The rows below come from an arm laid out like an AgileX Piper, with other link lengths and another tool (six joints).
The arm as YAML. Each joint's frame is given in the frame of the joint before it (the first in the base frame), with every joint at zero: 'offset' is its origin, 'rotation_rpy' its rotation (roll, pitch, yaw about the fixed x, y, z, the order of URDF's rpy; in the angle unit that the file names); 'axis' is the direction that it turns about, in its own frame. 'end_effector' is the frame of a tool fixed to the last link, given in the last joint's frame.
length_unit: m
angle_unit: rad
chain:
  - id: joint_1
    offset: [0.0, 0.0, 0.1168]
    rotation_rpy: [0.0, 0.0, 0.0]
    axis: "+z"
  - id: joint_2
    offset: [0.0, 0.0, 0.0]
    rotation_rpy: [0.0, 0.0, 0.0]
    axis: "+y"
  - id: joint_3
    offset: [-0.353, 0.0, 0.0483]
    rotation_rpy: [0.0, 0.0, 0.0]
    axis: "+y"
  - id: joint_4
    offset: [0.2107, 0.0, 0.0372]
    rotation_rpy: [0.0, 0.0, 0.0]
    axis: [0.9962, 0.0, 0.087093]
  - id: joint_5
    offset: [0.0, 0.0, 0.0]
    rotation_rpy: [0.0, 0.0, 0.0]
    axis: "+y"
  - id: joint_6
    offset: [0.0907, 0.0, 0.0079]
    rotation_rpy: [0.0, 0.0, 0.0]
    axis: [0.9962, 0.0, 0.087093]
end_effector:
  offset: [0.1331, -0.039, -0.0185]
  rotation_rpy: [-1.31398, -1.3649, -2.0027]
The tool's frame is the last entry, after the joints.
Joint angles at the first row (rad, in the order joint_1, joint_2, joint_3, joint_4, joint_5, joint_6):
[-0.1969 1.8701 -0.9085 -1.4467 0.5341 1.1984]
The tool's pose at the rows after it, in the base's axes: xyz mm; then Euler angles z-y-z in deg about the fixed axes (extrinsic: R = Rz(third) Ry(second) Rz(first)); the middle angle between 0 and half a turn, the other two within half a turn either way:
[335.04 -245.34 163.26 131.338 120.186 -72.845]
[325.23 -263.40 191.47 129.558 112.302 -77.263]
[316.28 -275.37 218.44 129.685 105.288 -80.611]
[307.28 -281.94 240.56 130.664 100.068 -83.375]
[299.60 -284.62 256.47 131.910 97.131 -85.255]
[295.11 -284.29 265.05 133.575 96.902 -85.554]
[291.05 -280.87 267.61 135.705 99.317 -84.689]
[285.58 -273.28 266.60 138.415 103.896 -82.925]
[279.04 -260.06 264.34 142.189 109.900 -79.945]
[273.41 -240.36 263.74 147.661 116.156 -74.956]
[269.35 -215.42 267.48 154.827 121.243 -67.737]
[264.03 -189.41 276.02 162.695 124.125 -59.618]
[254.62 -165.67 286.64 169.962 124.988 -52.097]
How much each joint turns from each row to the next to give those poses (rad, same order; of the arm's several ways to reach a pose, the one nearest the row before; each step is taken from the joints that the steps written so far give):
[0.0006 0.0037 -0.0051 -0.0800 0.1481 0.0451]
[-0.0003 0.0024 -0.0083 -0.0726 0.1441 0.0452]
[-0.0011 0.0003 -0.0089 -0.0558 0.1252 0.0423]
[-0.0014 -0.0039 -0.0089 -0.0301 0.0966 0.0282]
[-0.0015 -0.0116 -0.0088 -0.0077 0.0563 0.0098]
[-0.0012 -0.0242 -0.0053 0.0089 0.0021 -0.0011]
[-0.0007 -0.0414 -0.0015 0.0370 -0.0448 -0.0173]
[-0.0005 -0.0600 0.0000 0.0762 -0.0775 -0.0437]
[0.0003 -0.0769 0.0000 0.1194 -0.0955 -0.0740]
[0.0029 -0.0900 0.0000 0.1565 -0.0998 -0.1009]
[0.0080 -0.0966 0.0001 0.1798 -0.0882 -0.1214]
[0.0133 -0.0972 0.0033 0.1751 -0.0617 -0.1193]
[0.0167 -0.0967 0.0117 0.1476 -0.0364 -0.0984]

